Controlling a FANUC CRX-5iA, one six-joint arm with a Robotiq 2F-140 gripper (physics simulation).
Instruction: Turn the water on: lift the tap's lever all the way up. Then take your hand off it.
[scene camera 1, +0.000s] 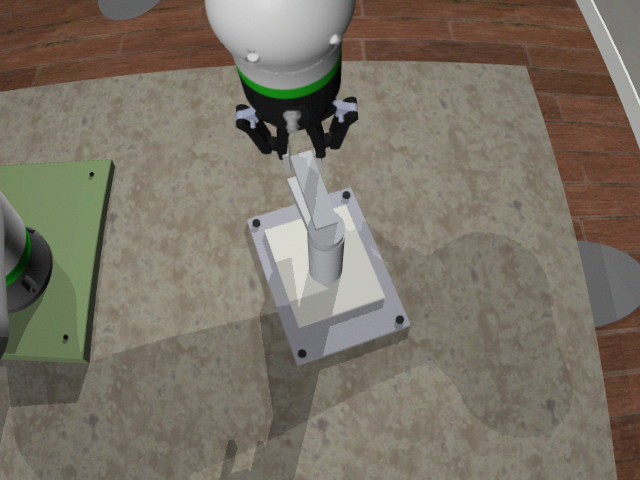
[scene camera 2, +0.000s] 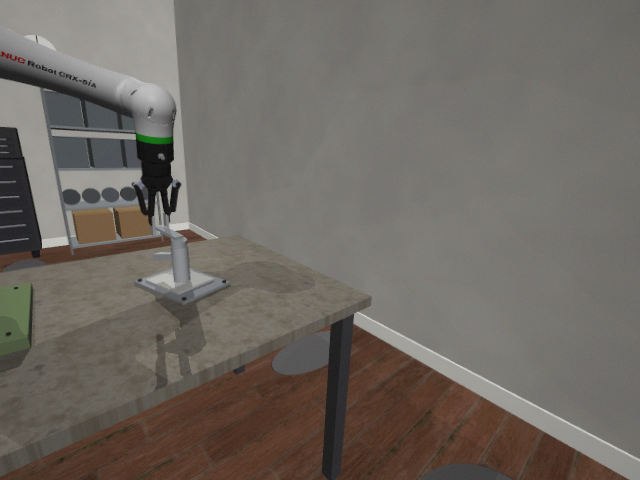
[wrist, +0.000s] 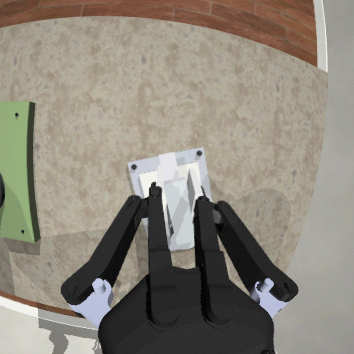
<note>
In view: the gripper (scene camera 1: 303, 162), a lever (wrist: 181, 234) and a base plate (scene camera 1: 383, 317).
The gripper also shows in scene camera 2 (scene camera 2: 160, 232) and in the wrist view (wrist: 174, 175). The base plate also shows in the wrist view (wrist: 186, 156).
</note>
